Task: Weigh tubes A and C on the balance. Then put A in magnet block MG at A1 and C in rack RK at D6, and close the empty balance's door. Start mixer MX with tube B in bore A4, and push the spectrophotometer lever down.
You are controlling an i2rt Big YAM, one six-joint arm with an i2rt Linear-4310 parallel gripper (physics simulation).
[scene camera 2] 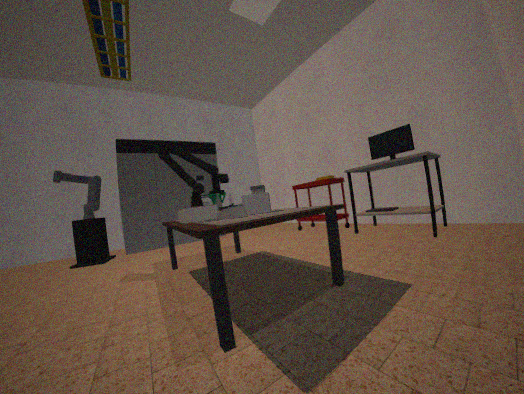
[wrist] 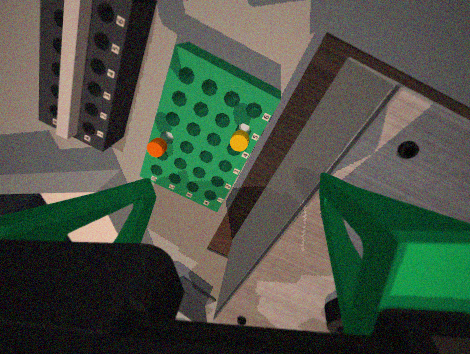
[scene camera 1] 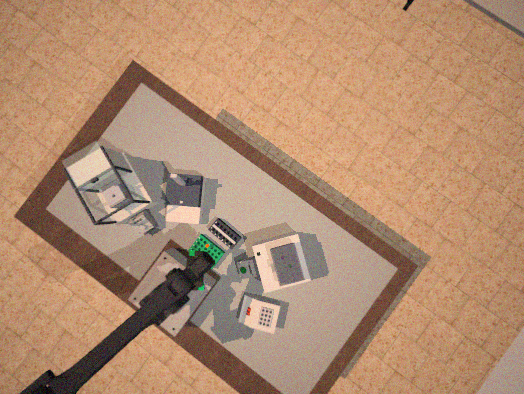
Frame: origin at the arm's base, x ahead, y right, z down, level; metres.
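Seen in the pictures: gripper, fingertip midpoint: (scene camera 2: 218, 203) (wrist: 231, 185); arm's base at its link origin: (scene camera 2: 197, 206).
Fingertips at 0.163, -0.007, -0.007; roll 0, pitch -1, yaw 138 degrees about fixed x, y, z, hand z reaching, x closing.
Observation:
Pixels of each thing's middle, then the offset from my fingertips to it, as dx, dy, dz. "*": a spot on its surface instead.
- green rack at the middle of its body: (wrist: 204, 136) (scene camera 1: 206, 251) +0.027, -0.034, +0.092
- orange-capped tube at the middle of its body: (wrist: 166, 138) (scene camera 1: 208, 245) +0.053, -0.049, +0.076
- yellow-capped tube at the middle of its body: (wrist: 243, 131) +0.004, -0.001, +0.076
- dark magnet block at the middle of its body: (wrist: 88, 66) (scene camera 1: 224, 233) +0.136, -0.038, +0.083
- glass-walled balance at a spot on its surface: (scene camera 1: 82, 164) * -0.054, -0.566, -0.102
- box with a dark recess, body centre: (wrist: 47, 243) (scene camera 1: 184, 198) +0.109, -0.260, +0.056
- large white device at a spot on its surface: (scene camera 1: 267, 275) * +0.173, +0.193, -0.028
- green-button module at the middle of its body: (scene camera 1: 243, 270) +0.103, +0.125, +0.043
- keypad box at the middle of its body: (scene camera 1: 259, 312) (scene camera 2: 232, 212) +0.030, +0.299, +0.072
My gripper (wrist: 231, 185) (scene camera 2: 216, 197) is open and empty above the table beside the green rack (wrist: 197, 172) (scene camera 1: 216, 259). An orange-capped tube (wrist: 157, 147) (scene camera 1: 207, 245) stands in the rack's left column in the wrist view, and a yellow-capped tube (wrist: 239, 141) in its right column, near labels 4 and 5. I cannot read any tube letters. The dark magnet block (wrist: 130, 65) (scene camera 1: 225, 232), with a pale bar, is left of the rack. The glass-walled balance (scene camera 1: 82, 164) stands far left; its door state is unclear. I cannot tell the mixer and spectrophotometer apart with certainty.
A box with a dark recess (scene camera 1: 184, 215) is near the balance. A large white device (scene camera 1: 267, 275), a green-button module (scene camera 1: 243, 270) and a keypad box (scene camera 1: 255, 322) are on the right. A raised metal plate (wrist: 310, 280) borders the rack. The arm covers part of the bench.

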